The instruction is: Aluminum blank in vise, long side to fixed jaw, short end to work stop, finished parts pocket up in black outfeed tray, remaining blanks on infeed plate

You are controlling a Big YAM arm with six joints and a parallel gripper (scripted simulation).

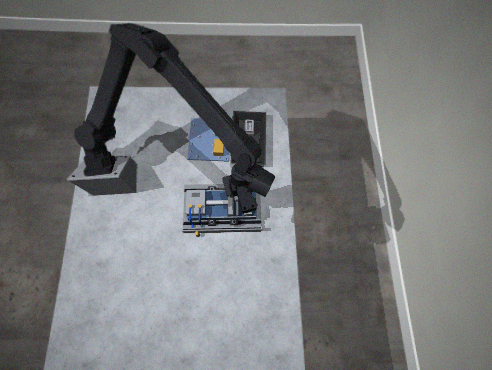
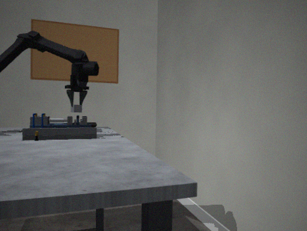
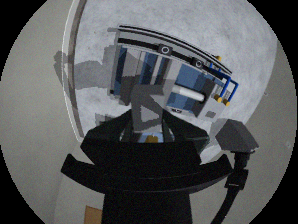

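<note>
Now: the vise 70 mm behind my hand, 10 mm to the right of it and 110 mm below it. The rest, counted from my hand: yellow brass blank 40 mm behind, 230 mm to the left, 120 mm below; blue infeed plate 70 mm behind, 290 mm to the left, 150 mm below; gray block 20 mm below.
</note>
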